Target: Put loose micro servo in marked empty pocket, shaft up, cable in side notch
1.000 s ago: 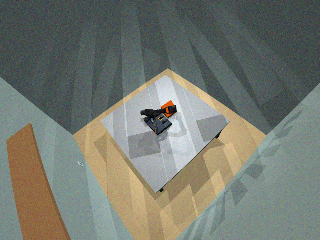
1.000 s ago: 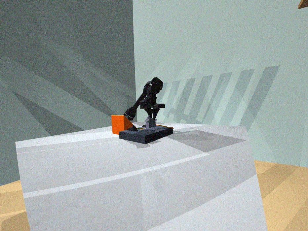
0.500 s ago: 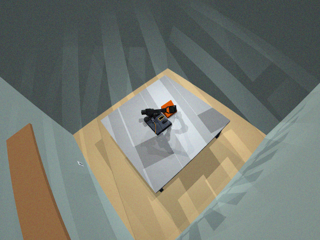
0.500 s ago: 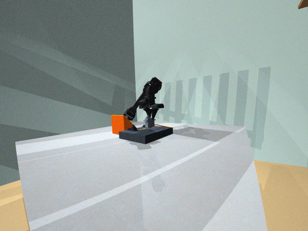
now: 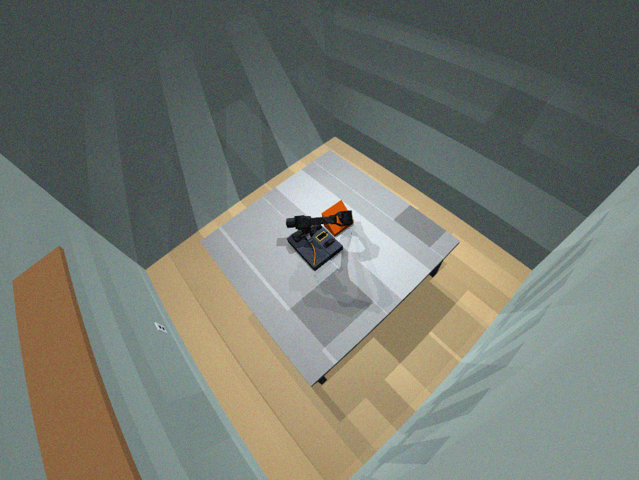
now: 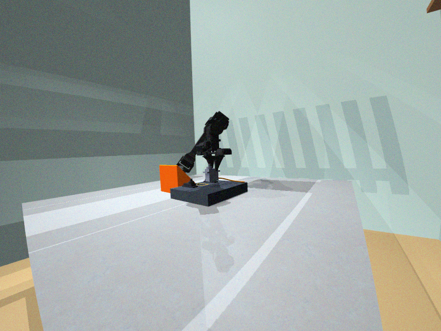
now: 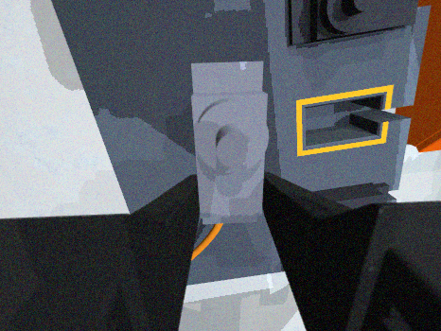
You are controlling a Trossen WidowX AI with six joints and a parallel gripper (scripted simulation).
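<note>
Right now my gripper tip is 10 cm above the dark grey deck and 1 cm short of it.
</note>
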